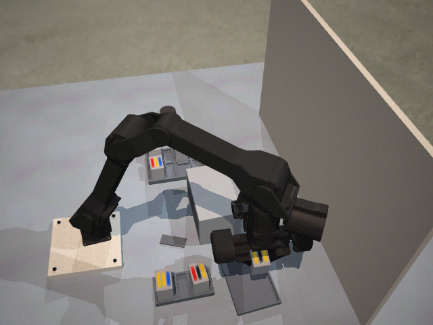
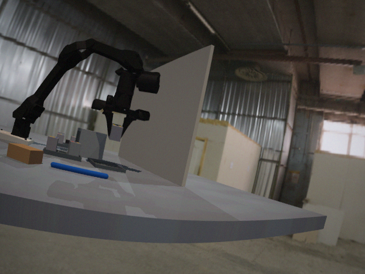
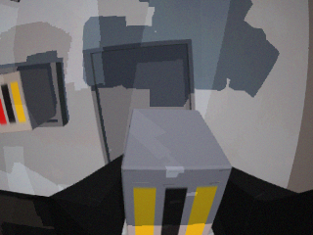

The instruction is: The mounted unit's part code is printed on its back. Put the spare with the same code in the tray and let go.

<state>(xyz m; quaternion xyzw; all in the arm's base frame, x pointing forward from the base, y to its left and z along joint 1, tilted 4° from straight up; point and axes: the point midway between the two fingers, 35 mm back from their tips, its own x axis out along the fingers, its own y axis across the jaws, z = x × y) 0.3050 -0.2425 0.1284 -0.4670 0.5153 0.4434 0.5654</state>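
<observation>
Now: the dark tray 9 cm below my gripper tip, 1 cm to the left of it and 1 cm behind it. From my gripper tip the other things lie so: rack (15 cm behind, 9 cm below, 4 cm to the left); blue rod (19 cm to the right, 14 cm behind, 9 cm below); grey mounted unit (22 cm to the left, 5 cm below, 3 cm behind).
</observation>
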